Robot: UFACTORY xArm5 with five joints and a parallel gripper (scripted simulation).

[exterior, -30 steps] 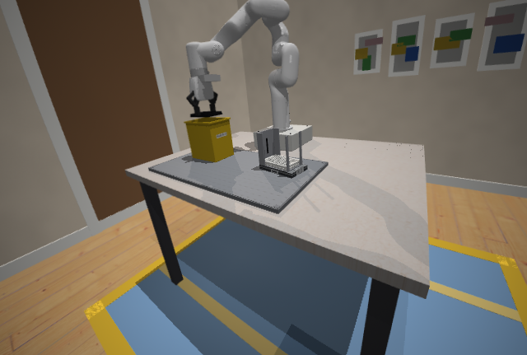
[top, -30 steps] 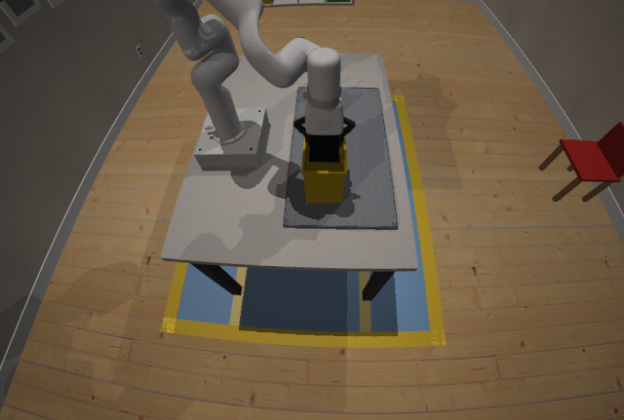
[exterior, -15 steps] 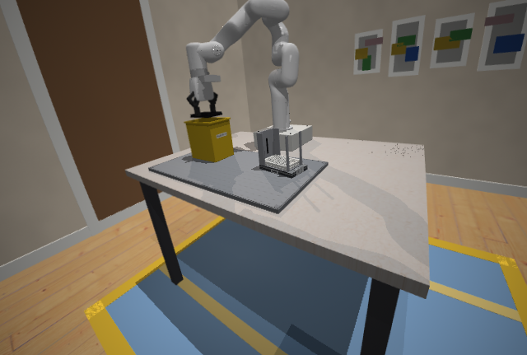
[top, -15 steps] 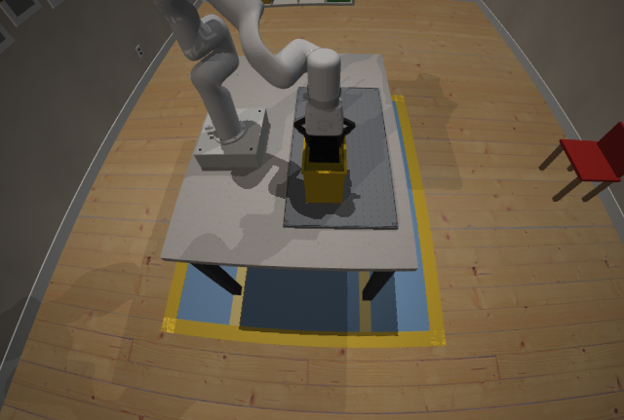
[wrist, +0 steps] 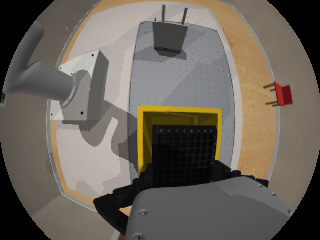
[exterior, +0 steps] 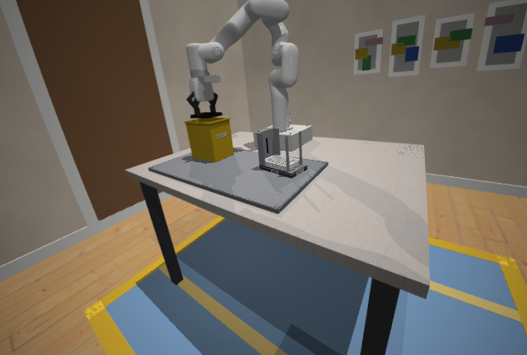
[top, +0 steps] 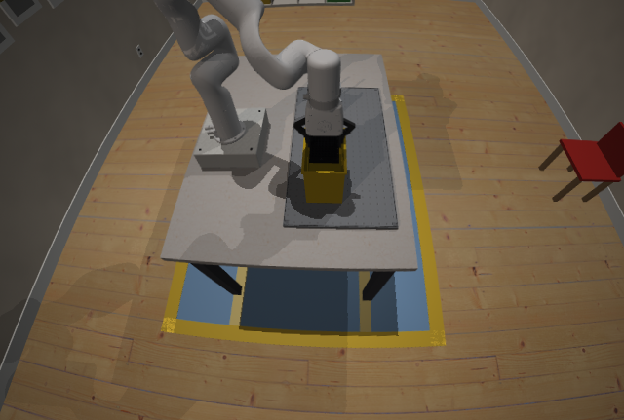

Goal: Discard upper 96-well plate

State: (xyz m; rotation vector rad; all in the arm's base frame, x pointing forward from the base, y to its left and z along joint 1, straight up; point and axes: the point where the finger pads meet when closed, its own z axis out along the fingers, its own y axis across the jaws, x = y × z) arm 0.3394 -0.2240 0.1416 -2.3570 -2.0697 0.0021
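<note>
Right now the dark 96-well plate is 10 mm below my hand. Round my hand: yellow plastics bin W1 (120 mm below); white well plate (390 mm to the left, 190 mm below, 50 mm ahead).
</note>
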